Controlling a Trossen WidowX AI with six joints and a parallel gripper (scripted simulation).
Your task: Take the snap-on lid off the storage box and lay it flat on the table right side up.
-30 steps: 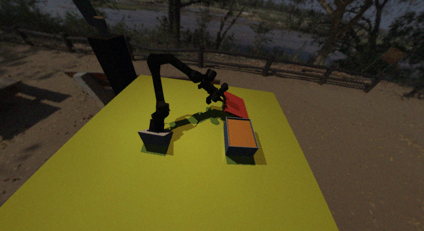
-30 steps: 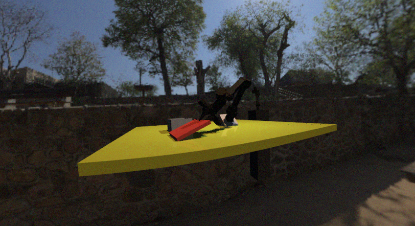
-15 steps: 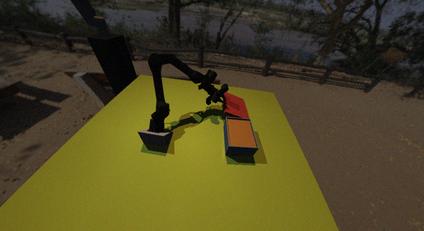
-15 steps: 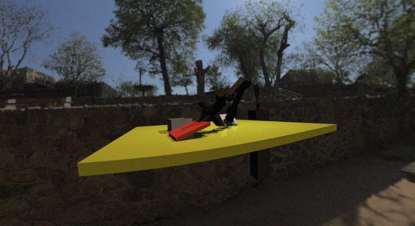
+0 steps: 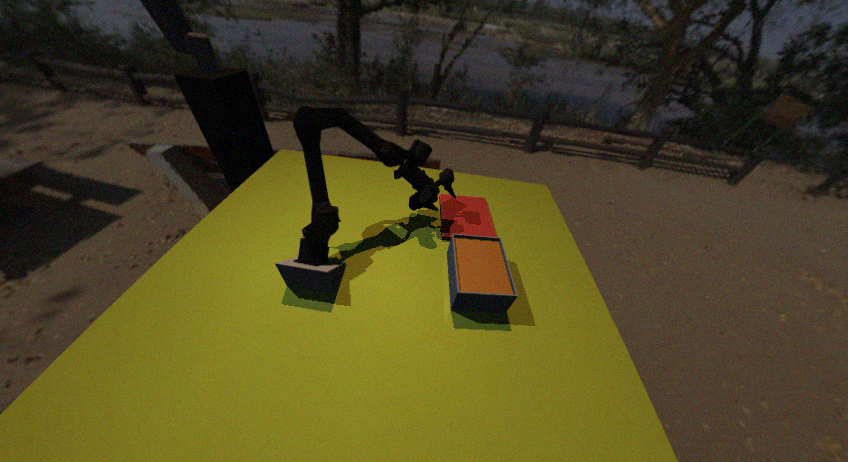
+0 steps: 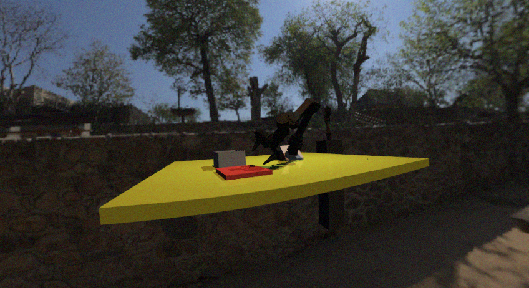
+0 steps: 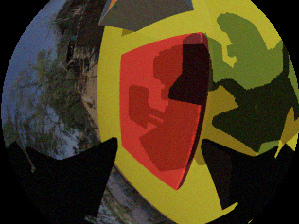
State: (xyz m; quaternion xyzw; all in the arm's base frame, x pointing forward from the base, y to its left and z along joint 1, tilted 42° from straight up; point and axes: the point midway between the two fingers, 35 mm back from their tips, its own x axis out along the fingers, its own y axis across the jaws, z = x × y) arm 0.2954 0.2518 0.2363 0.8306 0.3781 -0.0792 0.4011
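Now: gripper tip 8 cm short of the red lid, 1 cm to the right of it and 5 cm above it. Round my gripper tip: storage box: 12 cm ahead, 26 cm to the right, 2 cm below.
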